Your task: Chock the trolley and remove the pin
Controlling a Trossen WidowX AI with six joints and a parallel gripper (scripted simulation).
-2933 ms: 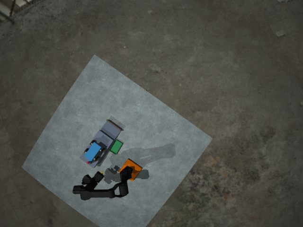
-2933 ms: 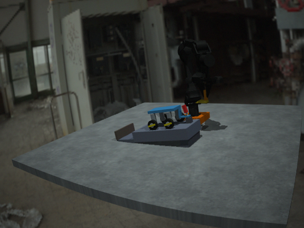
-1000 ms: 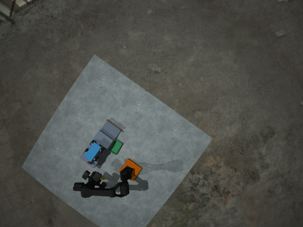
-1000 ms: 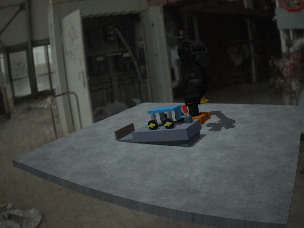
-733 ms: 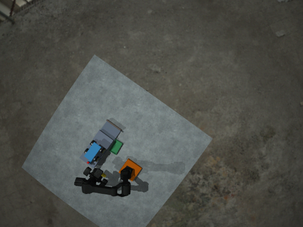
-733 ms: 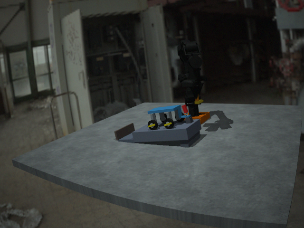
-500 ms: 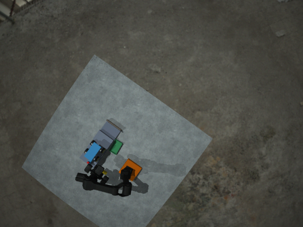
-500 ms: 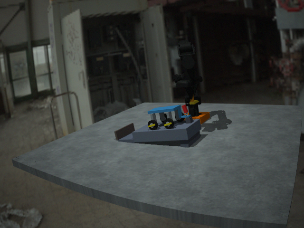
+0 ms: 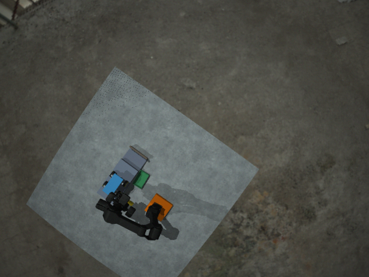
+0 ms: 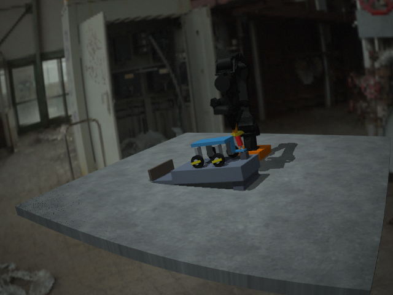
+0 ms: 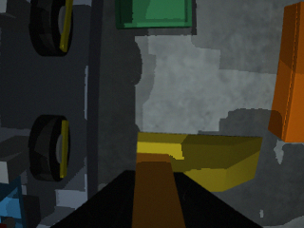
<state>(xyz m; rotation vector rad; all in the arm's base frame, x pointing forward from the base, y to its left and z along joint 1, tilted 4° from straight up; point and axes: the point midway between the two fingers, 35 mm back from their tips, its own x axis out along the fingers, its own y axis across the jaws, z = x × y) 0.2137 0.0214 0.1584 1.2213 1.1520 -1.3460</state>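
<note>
My gripper tip is 110 mm short of the stop pin, 60 mm to the right of it and 40 mm above it. From my gripper tip the other things lie so: brown end board: 90 mm ahead, 290 mm to the right, 140 mm below; then blue-topped trolley: 120 mm ahead, 40 mm to the right, 60 mm below; then yellow chock: 20 mm behind, 10 mm below.
</note>
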